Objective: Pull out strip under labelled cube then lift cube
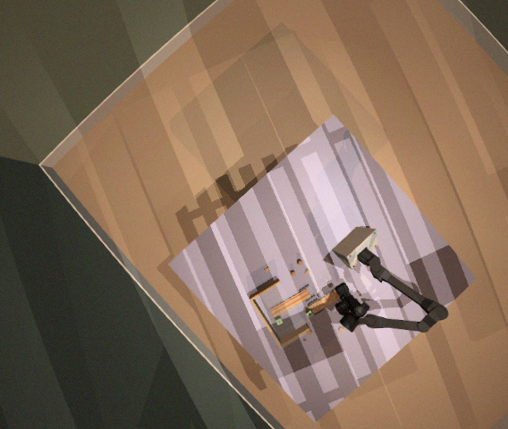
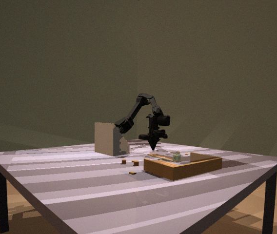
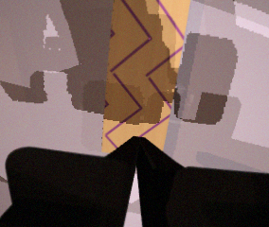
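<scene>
Now: gripper tip 100 mm short of the purple zigzag strip, 30 mm above it and 20 mm to the left of it.
</scene>
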